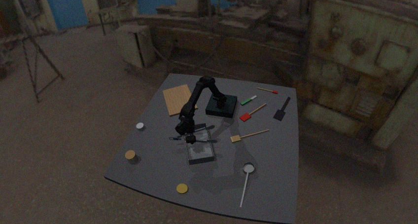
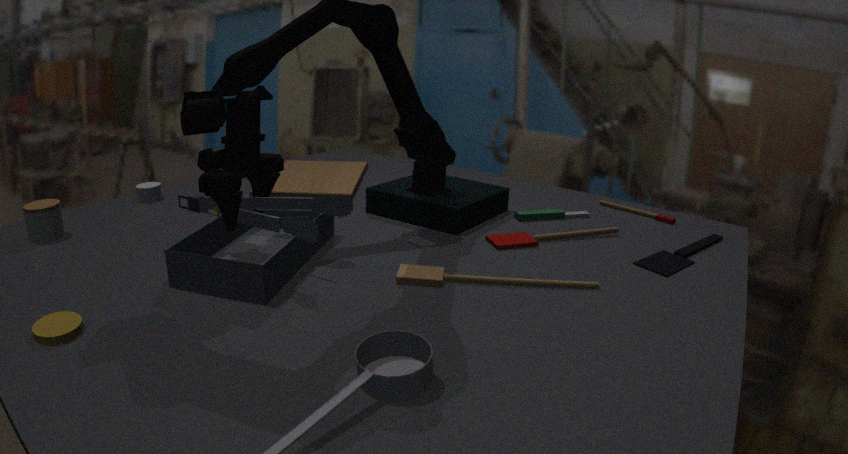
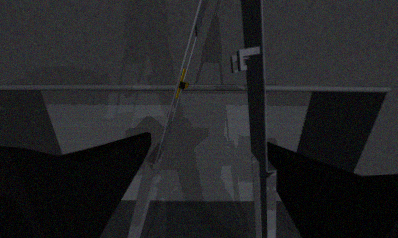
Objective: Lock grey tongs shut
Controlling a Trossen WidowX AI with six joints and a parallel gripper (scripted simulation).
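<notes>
The roasting tin is 1 cm ahead of my gripper tip, 5 cm to the left of it and 2 cm below it. From my gripper tip the other things lie so: white puck: 2 cm ahead, 46 cm to the right, 3 cm below; then yellow disc: 37 cm ahead, 9 cm to the left, 4 cm below; then wooden board: 40 cm behind, 31 cm to the right, 4 cm below.
</notes>
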